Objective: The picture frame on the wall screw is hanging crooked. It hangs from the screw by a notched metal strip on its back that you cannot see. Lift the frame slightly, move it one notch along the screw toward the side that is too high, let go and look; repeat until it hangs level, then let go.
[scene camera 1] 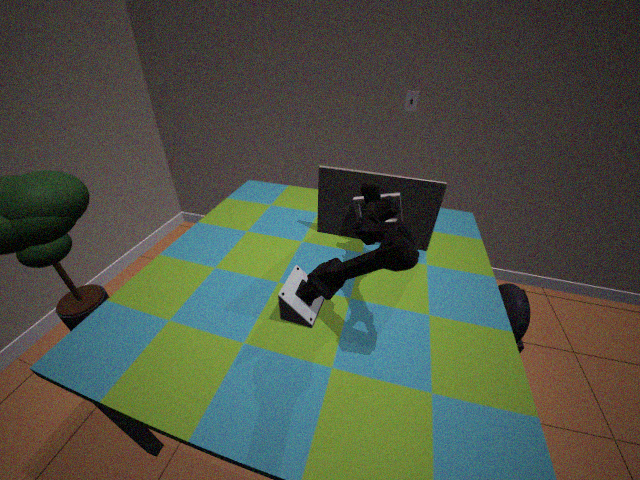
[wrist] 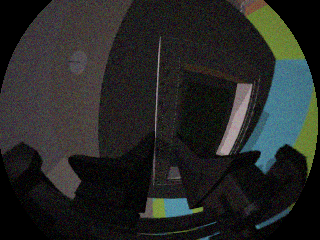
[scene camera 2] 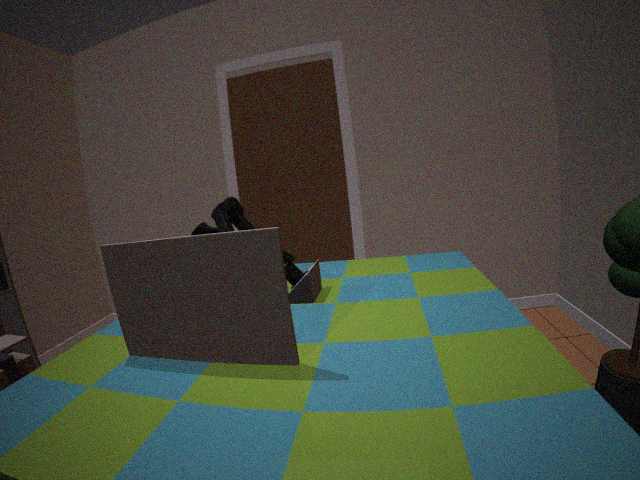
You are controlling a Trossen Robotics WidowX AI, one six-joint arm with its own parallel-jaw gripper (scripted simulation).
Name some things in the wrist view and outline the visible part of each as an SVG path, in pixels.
My gripper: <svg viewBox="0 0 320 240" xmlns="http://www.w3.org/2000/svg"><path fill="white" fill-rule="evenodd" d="M3 156L17 199L33 223L51 240L201 240L217 232L219 235L208 240L267 240L288 213L267 227L257 229L255 225L296 204L309 175L307 159L289 144L277 148L275 164L263 173L256 167L261 152L255 149L220 156L176 133L173 153L188 209L204 209L187 216L140 219L151 184L156 132L149 133L117 159L68 157L69 165L81 180L75 199L59 192L41 172L43 159L31 145L17 143Z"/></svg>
A picture frame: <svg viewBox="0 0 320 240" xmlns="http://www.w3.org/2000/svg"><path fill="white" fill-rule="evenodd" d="M160 37L153 185L177 185L183 183L181 183L179 167L177 167L175 153L173 153L176 133L181 133L188 140L199 144L201 148L204 147L207 151L215 152L216 155L236 155L240 144L243 143L249 124L251 124L253 113L255 113L257 97L259 97L257 93L260 91L261 72L253 68L252 65L245 63L245 61L228 55L227 52L220 51L220 49L195 43L195 41L176 39L176 37Z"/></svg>
